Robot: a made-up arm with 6 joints.
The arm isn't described. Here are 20 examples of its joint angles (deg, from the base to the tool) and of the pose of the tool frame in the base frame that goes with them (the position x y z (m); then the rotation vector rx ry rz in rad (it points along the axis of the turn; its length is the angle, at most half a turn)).
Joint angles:
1: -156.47 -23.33 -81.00 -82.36 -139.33 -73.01
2: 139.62 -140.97 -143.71 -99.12 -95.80 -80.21
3: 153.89 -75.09 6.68 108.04 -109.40 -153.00
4: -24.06 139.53 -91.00 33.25 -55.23 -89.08
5: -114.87 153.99 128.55 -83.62 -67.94 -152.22
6: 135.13 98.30 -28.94 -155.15 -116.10 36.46
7: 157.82 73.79 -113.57 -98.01 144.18 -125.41
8: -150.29 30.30 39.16 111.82 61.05 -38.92
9: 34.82 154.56 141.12 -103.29 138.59 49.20
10: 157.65 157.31 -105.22 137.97 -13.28 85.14
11: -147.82 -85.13 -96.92 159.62 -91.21 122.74
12: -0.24 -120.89 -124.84 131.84 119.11 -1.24
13: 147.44 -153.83 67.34 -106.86 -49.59 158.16
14: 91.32 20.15 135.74 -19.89 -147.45 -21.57
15: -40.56 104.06 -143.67 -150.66 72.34 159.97
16: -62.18 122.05 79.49 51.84 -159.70 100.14
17: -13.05 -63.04 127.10 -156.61 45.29 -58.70
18: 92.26 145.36 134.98 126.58 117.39 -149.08
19: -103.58 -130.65 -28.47 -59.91 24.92 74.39
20: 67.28 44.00 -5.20 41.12 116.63 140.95
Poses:
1: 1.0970 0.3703 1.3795 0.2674 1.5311 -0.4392
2: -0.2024 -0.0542 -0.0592 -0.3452 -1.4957 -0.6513
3: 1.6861 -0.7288 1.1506 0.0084 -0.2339 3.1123
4: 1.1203 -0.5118 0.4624 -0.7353 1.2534 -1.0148
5: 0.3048 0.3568 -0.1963 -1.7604 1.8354 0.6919
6: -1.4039 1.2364 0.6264 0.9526 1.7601 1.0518
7: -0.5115 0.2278 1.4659 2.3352 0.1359 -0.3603
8: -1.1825 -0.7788 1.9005 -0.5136 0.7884 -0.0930
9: -0.2583 -0.1723 -0.1172 0.8411 -0.2639 1.1125
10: -1.0955 0.4088 0.1997 -2.1550 -0.9378 -0.4985
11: 0.9347 0.6421 -0.2163 0.7253 -0.2292 2.3953
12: -0.2159 0.1095 -0.2183 -0.2635 1.1174 -2.5965
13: 1.1644 -0.8796 -0.2986 0.0990 -2.6075 0.3960
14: -0.1061 0.7543 0.9332 -1.4525 -1.2587 1.1592
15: 0.2304 -0.2864 0.9044 -1.2046 -1.3423 -1.5723
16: 0.2650 -0.6162 -0.7575 -0.9117 0.2854 -0.1266
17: -0.1808 0.0312 1.5726 -0.4478 -1.6232 1.3114
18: -0.0967 -0.2353 -0.2932 0.0254 -0.9006 -2.0153
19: 0.2320 1.1749 -1.0096 2.0770 0.8256 1.0776
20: 0.3495 1.1821 1.9517 1.4841 1.5975 2.1456
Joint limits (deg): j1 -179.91..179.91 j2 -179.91..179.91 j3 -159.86..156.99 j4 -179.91..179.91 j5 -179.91..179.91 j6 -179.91..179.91
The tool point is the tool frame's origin. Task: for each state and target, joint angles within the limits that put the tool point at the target. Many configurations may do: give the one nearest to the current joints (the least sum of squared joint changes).
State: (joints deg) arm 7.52 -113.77 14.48 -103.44 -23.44 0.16
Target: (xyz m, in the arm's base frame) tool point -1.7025 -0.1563 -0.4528
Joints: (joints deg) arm 9.13 -139.84 37.75 -105.46 -30.38 -1.56
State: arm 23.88 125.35 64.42 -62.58 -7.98 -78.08
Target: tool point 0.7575 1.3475 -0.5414
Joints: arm 56.28 105.69 42.19 -61.21 -10.35 -77.58
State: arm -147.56 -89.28 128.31 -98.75 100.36 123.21
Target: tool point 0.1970 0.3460 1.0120
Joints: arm -132.37 -89.53 150.84 -96.33 98.04 124.10
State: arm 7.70 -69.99 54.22 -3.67 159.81 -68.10
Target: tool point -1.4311 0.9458 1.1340
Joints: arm -32.01 -87.75 37.12 -2.08 160.57 -68.83
